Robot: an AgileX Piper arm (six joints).
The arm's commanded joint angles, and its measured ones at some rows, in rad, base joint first. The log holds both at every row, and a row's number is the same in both.
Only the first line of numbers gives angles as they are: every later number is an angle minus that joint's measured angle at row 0.
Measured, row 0:
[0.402, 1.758, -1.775, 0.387, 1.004, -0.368]
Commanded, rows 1 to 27:
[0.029, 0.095, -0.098, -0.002, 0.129, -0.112]
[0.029, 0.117, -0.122, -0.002, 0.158, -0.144]
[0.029, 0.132, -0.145, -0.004, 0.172, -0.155]
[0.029, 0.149, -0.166, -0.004, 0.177, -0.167]
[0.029, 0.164, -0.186, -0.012, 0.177, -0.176]
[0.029, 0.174, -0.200, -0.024, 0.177, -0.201]
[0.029, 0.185, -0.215, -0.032, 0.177, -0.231]
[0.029, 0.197, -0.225, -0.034, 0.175, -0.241]
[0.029, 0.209, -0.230, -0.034, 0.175, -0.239]
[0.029, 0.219, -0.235, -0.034, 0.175, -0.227]
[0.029, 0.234, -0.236, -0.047, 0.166, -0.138]
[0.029, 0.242, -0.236, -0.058, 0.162, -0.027]
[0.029, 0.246, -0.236, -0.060, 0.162, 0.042]
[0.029, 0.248, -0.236, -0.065, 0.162, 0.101]
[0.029, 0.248, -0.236, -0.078, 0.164, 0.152]
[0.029, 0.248, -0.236, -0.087, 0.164, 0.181]
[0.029, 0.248, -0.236, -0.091, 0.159, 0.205]
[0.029, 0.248, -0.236, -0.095, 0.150, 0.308]
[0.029, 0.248, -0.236, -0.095, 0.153, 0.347]
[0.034, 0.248, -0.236, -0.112, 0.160, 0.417]
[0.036, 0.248, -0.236, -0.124, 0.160, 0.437]
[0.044, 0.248, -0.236, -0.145, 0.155, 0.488]
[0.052, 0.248, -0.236, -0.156, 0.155, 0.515]
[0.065, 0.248, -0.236, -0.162, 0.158, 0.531]
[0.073, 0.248, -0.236, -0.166, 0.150, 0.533]
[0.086, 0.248, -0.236, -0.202, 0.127, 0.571]
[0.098, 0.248, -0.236, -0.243, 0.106, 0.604]
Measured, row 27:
[0.063, 0.252, -0.230, -0.156, 0.163, 0.519]
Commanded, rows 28 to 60:
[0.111, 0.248, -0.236, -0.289, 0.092, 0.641]
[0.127, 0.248, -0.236, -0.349, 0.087, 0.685]
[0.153, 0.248, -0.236, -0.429, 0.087, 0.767]
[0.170, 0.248, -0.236, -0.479, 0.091, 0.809]
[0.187, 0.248, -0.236, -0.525, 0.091, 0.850]
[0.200, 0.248, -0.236, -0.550, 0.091, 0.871]
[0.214, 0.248, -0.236, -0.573, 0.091, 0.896]
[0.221, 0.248, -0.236, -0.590, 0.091, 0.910]
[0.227, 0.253, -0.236, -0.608, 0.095, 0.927]
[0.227, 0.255, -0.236, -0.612, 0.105, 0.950]
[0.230, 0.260, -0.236, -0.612, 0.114, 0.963]
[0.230, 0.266, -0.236, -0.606, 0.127, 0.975]
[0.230, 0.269, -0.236, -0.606, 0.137, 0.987]
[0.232, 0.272, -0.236, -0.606, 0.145, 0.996]
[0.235, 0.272, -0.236, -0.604, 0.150, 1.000]
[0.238, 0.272, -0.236, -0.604, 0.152, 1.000]
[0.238, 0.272, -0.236, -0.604, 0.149, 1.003]
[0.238, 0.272, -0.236, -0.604, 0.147, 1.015]
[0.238, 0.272, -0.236, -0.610, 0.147, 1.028]
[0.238, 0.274, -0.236, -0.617, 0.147, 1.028]
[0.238, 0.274, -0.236, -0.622, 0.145, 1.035]
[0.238, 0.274, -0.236, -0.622, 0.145, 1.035]
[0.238, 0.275, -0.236, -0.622, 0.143, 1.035]
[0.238, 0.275, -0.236, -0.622, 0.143, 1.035]
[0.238, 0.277, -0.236, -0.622, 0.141, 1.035]
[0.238, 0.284, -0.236, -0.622, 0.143, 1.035]
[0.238, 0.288, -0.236, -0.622, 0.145, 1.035]
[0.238, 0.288, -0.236, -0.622, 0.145, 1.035]
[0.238, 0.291, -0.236, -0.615, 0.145, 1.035]
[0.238, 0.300, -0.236, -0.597, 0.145, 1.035]
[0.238, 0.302, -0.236, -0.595, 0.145, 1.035]
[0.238, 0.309, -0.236, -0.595, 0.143, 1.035]
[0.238, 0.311, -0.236, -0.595, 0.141, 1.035]
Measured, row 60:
[0.237, 0.297, -0.230, -0.602, 0.148, 1.033]
